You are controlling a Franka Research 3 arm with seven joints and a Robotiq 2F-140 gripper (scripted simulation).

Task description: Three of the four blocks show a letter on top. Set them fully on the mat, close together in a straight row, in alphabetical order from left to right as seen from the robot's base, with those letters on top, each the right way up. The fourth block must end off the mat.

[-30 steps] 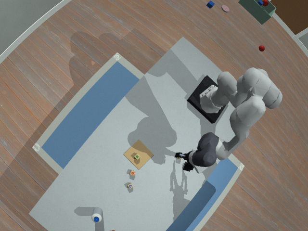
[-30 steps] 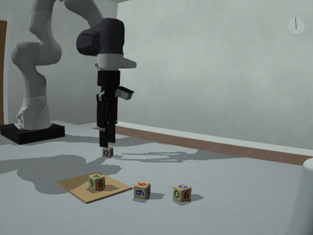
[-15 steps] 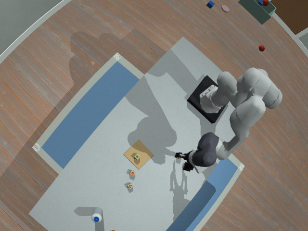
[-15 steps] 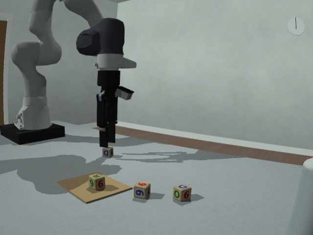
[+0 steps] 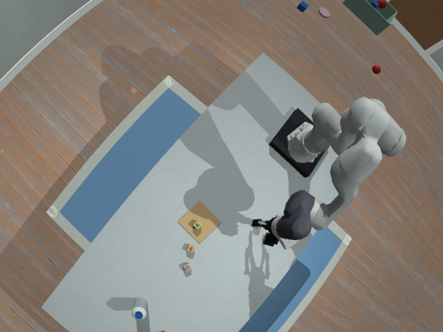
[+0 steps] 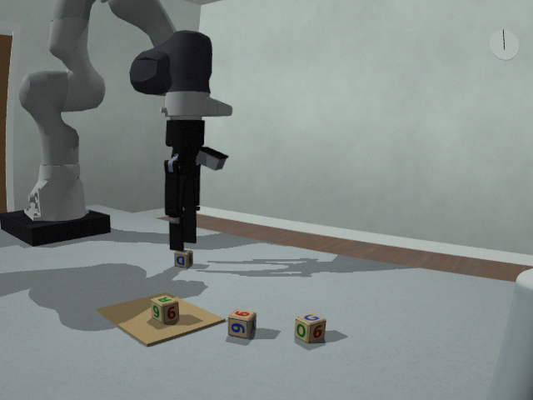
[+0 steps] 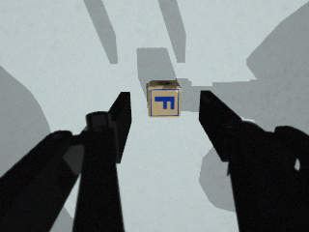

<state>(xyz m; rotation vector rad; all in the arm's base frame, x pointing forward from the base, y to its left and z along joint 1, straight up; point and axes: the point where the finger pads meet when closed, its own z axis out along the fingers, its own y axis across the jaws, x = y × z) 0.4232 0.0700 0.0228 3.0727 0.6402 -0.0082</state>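
Now: the block 60 mm below my hand. From my hand the other things lie so: tan mat 210 mm to the right, 160 mm ahead, 70 mm below.
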